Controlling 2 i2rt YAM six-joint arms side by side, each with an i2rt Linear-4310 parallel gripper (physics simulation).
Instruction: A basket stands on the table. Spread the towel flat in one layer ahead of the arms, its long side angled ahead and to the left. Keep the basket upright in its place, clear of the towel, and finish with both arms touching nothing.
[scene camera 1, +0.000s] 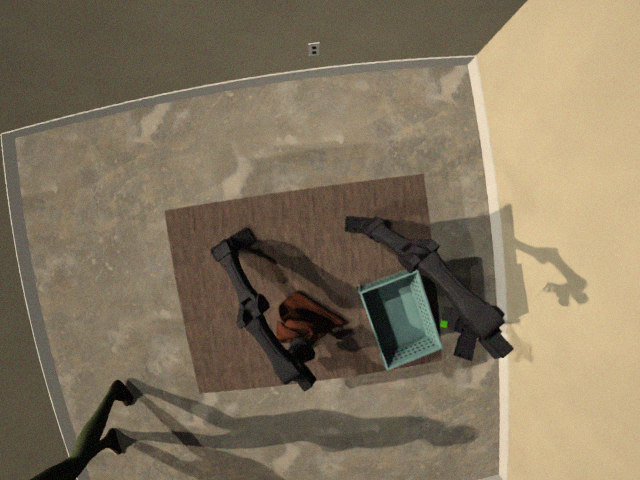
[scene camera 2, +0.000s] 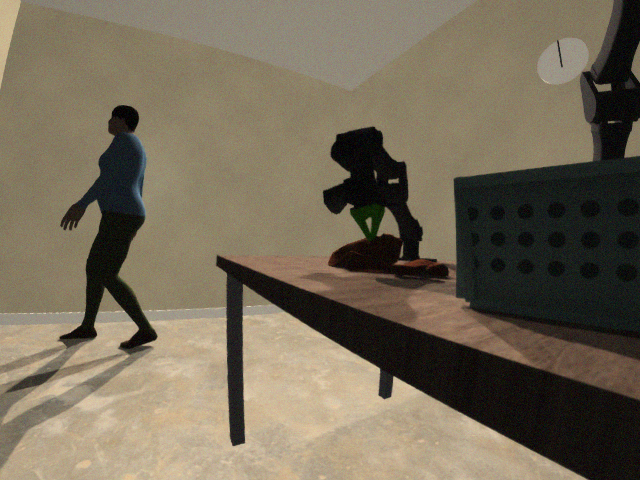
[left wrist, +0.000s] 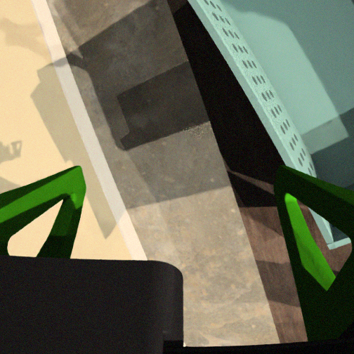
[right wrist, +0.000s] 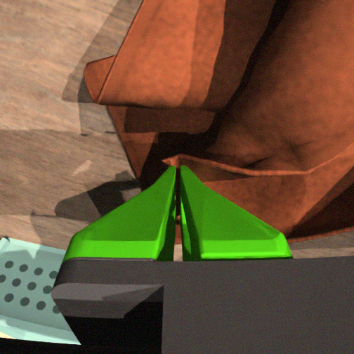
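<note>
The orange-brown towel (scene camera 1: 289, 330) (scene camera 2: 367, 255) (right wrist: 165, 65) lies bunched and folded over itself on the table, left of the basket in scene camera 1, with a gap between them. The teal basket (scene camera 1: 424, 310) (scene camera 2: 540, 253) (left wrist: 265, 95) (right wrist: 30, 272) stands upright near the table's right edge. My right gripper (scene camera 2: 370, 238) (right wrist: 177, 176) is shut on a raised fold of the towel, low over the table; its fingertips are hidden in scene camera 1. My left gripper (left wrist: 179, 176) is open and empty, outside the basket's right side and beyond the table edge in scene camera 1.
The brown table (scene camera 1: 186, 232) (scene camera 2: 289, 276) bears both arms. The left arm (scene camera 1: 460, 294) passes above the basket's upper right corner in scene camera 1. A person (scene camera 1: 93, 428) (scene camera 2: 123, 170) stands on the floor away from the table. A pale wall (scene camera 1: 568, 155) rises at the right.
</note>
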